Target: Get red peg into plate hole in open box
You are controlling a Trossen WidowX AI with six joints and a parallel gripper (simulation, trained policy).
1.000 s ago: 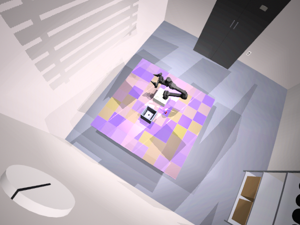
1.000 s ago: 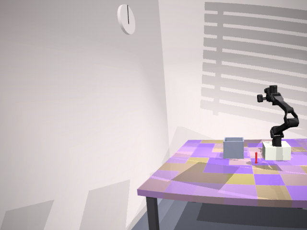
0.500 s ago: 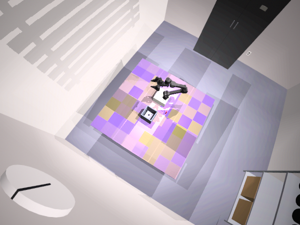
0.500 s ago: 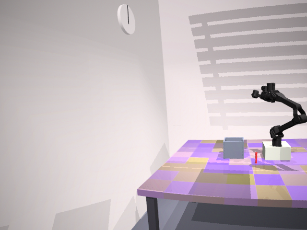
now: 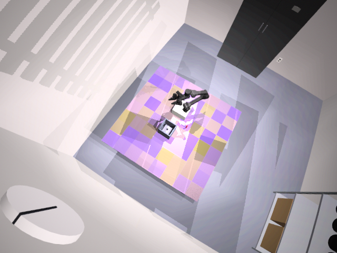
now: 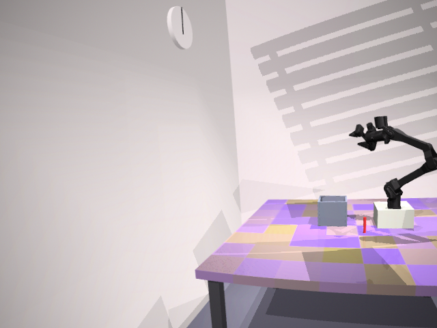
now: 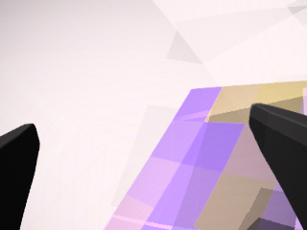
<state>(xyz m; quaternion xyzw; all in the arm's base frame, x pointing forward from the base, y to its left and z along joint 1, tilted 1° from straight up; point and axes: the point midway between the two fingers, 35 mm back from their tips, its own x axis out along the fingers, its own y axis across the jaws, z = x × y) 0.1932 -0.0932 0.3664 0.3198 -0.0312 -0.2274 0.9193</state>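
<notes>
Now: the red peg 420 mm below my gripper tip, 250 mm to the left of it and 90 mm behind it.
</notes>
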